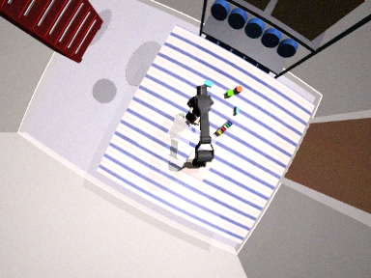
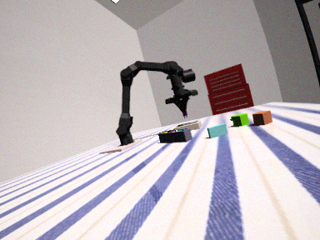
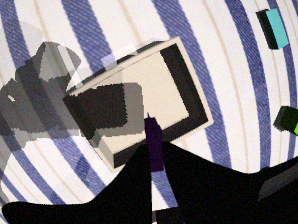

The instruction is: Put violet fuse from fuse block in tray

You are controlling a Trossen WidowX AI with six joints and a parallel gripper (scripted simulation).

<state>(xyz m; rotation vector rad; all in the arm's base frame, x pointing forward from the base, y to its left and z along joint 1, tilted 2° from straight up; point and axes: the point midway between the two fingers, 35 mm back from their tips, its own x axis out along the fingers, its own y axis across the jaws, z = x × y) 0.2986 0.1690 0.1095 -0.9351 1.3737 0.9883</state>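
Right now the tray is 10 mm to the left of my gripper tip and 90 mm below it. From my gripper tip the other things lie so: violet fuse 10 mm below; red fuse 10 mm behind, 210 mm to the right, 70 mm below; yellow fuse 50 mm behind, 200 mm to the right, 70 mm below.
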